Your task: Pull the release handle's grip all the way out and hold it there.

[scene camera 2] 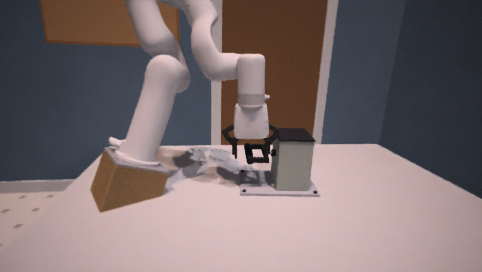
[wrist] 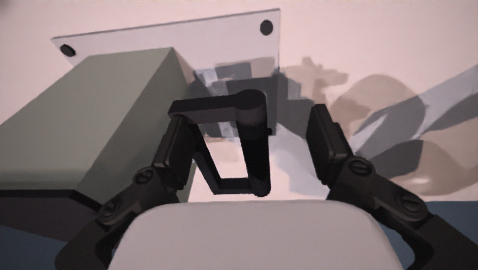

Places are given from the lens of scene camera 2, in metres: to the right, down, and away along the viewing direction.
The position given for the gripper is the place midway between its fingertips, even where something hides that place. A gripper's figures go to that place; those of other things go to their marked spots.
gripper (scene camera 2: pixel 250 156): 0.03, 0.06, 0.83
light base plate (scene camera 2: pixel 252 183): 0.04, 0.15, 0.89
